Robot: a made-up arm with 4 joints. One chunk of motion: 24 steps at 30 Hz.
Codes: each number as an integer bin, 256 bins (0 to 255) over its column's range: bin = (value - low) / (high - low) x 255, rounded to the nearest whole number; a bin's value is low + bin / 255 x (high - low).
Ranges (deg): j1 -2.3..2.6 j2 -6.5..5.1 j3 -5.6..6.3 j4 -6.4..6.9
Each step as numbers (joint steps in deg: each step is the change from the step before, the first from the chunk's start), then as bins.
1 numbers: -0.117 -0.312 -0.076 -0.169
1 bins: 114 136 118 119
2 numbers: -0.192 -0.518 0.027 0.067
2 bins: 110 132 121 124
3 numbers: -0.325 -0.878 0.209 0.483
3 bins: 103 124 124 132
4 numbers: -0.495 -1.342 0.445 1.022
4 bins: 94 113 130 142
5 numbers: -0.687 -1.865 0.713 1.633
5 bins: 84 102 135 154
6 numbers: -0.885 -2.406 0.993 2.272
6 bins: 74 90 141 166
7 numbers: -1.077 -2.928 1.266 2.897
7 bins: 64 79 147 178
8 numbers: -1.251 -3.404 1.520 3.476
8 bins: 55 68 153 189
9 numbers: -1.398 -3.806 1.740 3.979
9 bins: 47 59 157 199
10 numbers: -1.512 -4.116 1.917 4.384
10 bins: 41 52 161 207
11 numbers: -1.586 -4.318 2.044 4.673
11 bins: 37 48 164 212
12 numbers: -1.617 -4.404 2.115 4.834
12 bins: 36 46 165 215
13 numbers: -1.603 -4.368 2.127 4.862
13 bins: 36 47 166 216
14 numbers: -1.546 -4.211 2.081 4.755
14 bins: 39 50 165 214
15 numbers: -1.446 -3.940 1.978 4.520
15 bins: 44 56 162 209
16 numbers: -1.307 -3.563 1.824 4.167
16 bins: 52 65 159 203
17 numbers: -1.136 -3.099 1.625 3.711
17 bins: 61 75 155 194
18 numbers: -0.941 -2.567 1.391 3.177
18 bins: 71 86 150 184
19 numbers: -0.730 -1.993 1.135 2.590
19 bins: 82 99 144 172
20 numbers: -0.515 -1.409 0.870 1.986
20 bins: 93 112 139 161
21 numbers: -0.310 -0.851 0.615 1.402
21 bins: 104 124 133 150
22 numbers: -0.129 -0.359 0.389 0.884
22 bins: 113 135 128 140
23 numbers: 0.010 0.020 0.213 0.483
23 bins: 120 143 125 132
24 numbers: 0.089 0.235 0.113 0.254
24 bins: 124 148 122 128
